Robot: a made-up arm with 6 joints. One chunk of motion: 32 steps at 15 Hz.
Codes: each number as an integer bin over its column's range. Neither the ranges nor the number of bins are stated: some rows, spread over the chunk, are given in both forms.
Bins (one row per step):
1: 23 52 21 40 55 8
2: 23 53 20 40 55 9
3: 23 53 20 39 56 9
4: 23 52 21 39 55 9
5: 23 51 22 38 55 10
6: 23 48 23 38 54 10
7: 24 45 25 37 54 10
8: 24 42 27 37 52 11
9: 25 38 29 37 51 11
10: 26 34 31 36 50 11
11: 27 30 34 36 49 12
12: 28 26 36 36 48 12
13: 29 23 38 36 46 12
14: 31 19 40 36 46 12
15: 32 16 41 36 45 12
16: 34 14 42 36 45 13
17: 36 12 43 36 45 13
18: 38 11 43 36 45 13
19: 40 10 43 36 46 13
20: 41 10 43 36 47 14
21: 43 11 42 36 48 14
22: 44 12 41 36 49 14
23: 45 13 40 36 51 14
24: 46 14 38 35 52 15
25: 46 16 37 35 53 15
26: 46 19 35 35 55 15
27: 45 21 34 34 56 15
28: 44 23 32 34 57 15
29: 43 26 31 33 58 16
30: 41 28 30 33 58 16
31: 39 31 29 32 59 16
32: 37 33 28 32 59 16
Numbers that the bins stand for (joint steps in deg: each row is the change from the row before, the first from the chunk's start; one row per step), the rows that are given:
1: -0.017 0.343 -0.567 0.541 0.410 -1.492
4: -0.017 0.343 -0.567 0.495 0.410 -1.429
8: -0.010 0.200 -0.329 0.403 0.338 -1.302
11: 0.014 0.029 -0.051 0.357 0.267 -1.238
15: 0.054 -0.171 0.227 0.357 0.171 -1.238
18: 0.102 -0.243 0.306 0.357 0.171 -1.175
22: 0.149 -0.229 0.227 0.357 0.267 -1.111
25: 0.165 -0.171 0.068 0.311 0.362 -1.048
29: 0.141 -0.029 -0.170 0.219 0.481 -0.984
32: 0.094 0.071 -0.289 0.173 0.505 -0.984
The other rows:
2: -0.017 0.357 -0.606 0.541 0.410 -1.429
3: -0.017 0.357 -0.606 0.495 0.433 -1.429
5: -0.017 0.329 -0.527 0.449 0.410 -1.365
6: -0.017 0.286 -0.487 0.449 0.386 -1.365
7: -0.010 0.243 -0.408 0.403 0.386 -1.365
9: -0.002 0.143 -0.249 0.403 0.314 -1.302
10: 0.006 0.086 -0.170 0.357 0.290 -1.302
12: 0.022 -0.029 0.029 0.357 0.243 -1.238
13: 0.030 -0.071 0.108 0.357 0.195 -1.238
14: 0.046 -0.129 0.187 0.357 0.195 -1.238
16: 0.070 -0.200 0.267 0.357 0.171 -1.175
17: 0.086 -0.229 0.306 0.357 0.171 -1.175
19: 0.117 -0.257 0.306 0.357 0.195 -1.175
20: 0.125 -0.257 0.306 0.357 0.219 -1.111
21: 0.141 -0.243 0.267 0.357 0.243 -1.111
23: 0.157 -0.214 0.187 0.357 0.314 -1.111
24: 0.165 -0.200 0.108 0.311 0.338 -1.048
26: 0.165 -0.129 -0.011 0.311 0.410 -1.048
27: 0.157 -0.100 -0.051 0.265 0.433 -1.048
28: 0.149 -0.071 -0.130 0.265 0.457 -1.048
30: 0.125 0.000 -0.210 0.219 0.481 -0.984
31: 0.110 0.043 -0.249 0.173 0.505 -0.984

